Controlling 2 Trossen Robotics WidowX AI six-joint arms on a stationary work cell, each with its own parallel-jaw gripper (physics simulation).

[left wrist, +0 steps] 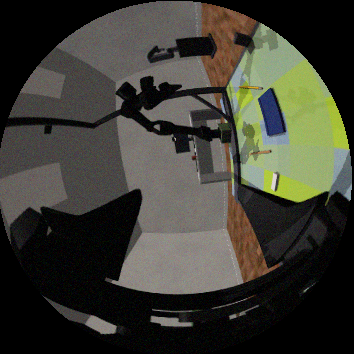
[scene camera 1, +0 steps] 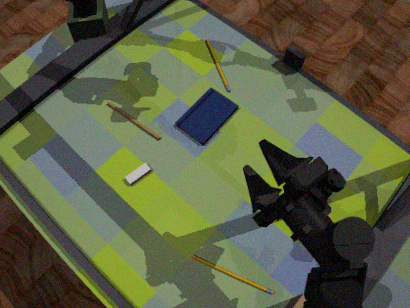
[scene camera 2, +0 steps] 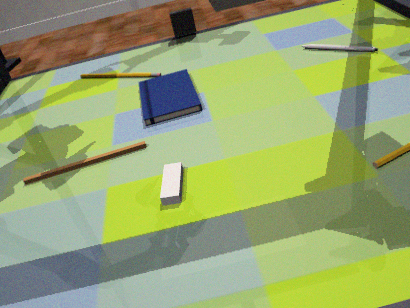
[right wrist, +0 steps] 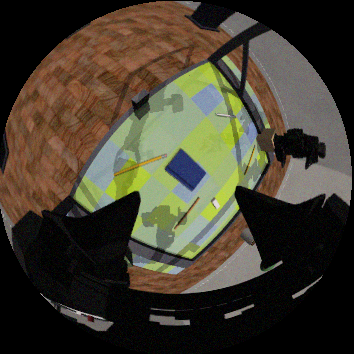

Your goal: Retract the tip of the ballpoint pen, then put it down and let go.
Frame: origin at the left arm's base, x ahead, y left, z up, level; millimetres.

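Seen in the pictures: left gripper, fingertip midpoint: (left wrist: pixel 190 191) (scene camera 1: pixel 252 154) (right wrist: pixel 293 167); right gripper, fingertip midpoint: (left wrist: pixel 177 88) (right wrist: pixel 188 193); left arm's base, link origin: (right wrist: pixel 275 140); right arm's base, link origin: (left wrist: pixel 219 132) (scene camera 1: pixel 85 8).
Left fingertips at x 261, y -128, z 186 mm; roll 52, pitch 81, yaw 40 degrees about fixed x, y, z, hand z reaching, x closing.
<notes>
Offsets run from my left fingertips to a thing's top centre.
The ballpoint pen @(dx -98, dy -161, dz -281 mm) (scene camera 2: pixel 340 48) (right wrist: pixel 226 115), slim and silver-grey with a dark right end, lies flat on the chequered table at the upper right of scene camera 2. Whether its tip is out is too small to tell. It does not show in scene camera 1, where the left arm covers part of the table. My left gripper (scene camera 1: pixel 255 155) (left wrist: pixel 190 191) is open and empty, raised above the table right of the blue book. My right gripper (right wrist: pixel 188 193) is open and empty, high up, with the table and pen far beyond its fingers.
A blue book @(dx +210, dy -147, dz -279 mm) (scene camera 1: pixel 206 116) (scene camera 2: pixel 170 95) lies mid-table, with a white eraser @(dx +230, dy +81, dz -279 mm) (scene camera 1: pixel 138 173) (scene camera 2: pixel 171 181) and a brown stick @(dx +345, dy -17, dz -284 mm) (scene camera 1: pixel 134 121) (scene camera 2: pixel 85 162) near it. One yellow pencil @(dx +295, dy -292, dz -284 mm) (scene camera 1: pixel 217 65) (scene camera 2: pixel 120 75) lies beyond the book, another @(dx -83, dy +118, dz -284 mm) (scene camera 1: pixel 235 275) (scene camera 2: pixel 392 155) near the left arm. A dark frame (scene camera 1: pixel 52 70) crosses the table.
</notes>
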